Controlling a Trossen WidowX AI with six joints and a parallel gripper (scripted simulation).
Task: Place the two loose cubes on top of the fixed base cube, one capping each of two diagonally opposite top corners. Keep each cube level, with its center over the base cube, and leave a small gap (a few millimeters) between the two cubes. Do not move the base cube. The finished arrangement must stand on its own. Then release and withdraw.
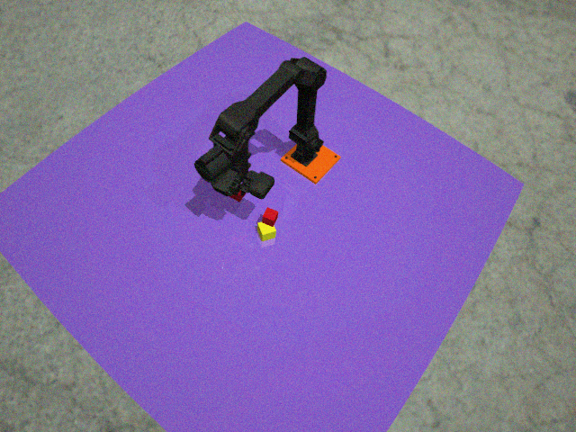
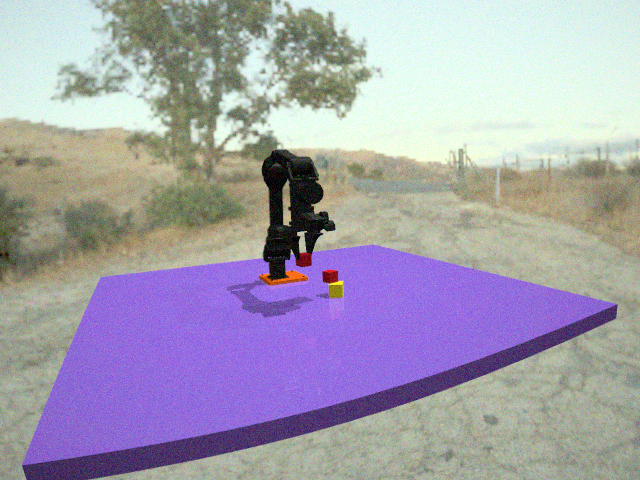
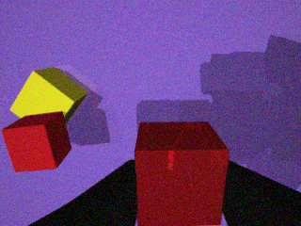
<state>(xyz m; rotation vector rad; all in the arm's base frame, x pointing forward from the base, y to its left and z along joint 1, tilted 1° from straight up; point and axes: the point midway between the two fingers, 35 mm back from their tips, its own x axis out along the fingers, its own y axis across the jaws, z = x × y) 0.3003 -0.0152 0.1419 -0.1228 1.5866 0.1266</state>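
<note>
The yellow base cube lies 100 mm to the left of my gripper tip, 100 mm below it and 10 mm behind it.
</note>
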